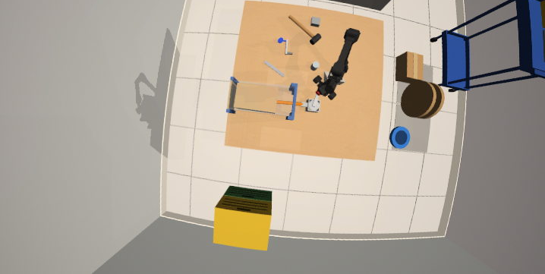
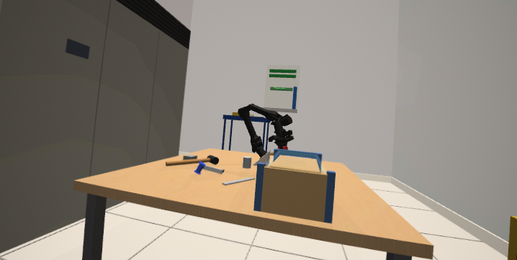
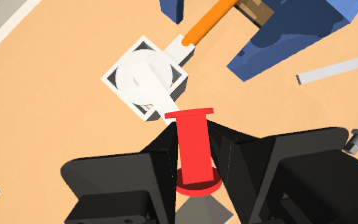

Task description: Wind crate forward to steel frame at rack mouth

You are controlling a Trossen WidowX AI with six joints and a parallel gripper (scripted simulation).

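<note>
Now: gripper tip 10 mm past the red-knobbed crank handle, 20 mm to the right of it and 30 mm above it. Round my gripper tip: blue steel frame: 160 mm ahead, 100 mm to the left, 30 mm below; red grip: 10 mm behind, 10 mm to the right; hand winch: 20 mm behind, 80 mm to the left, 100 mm below.
</note>
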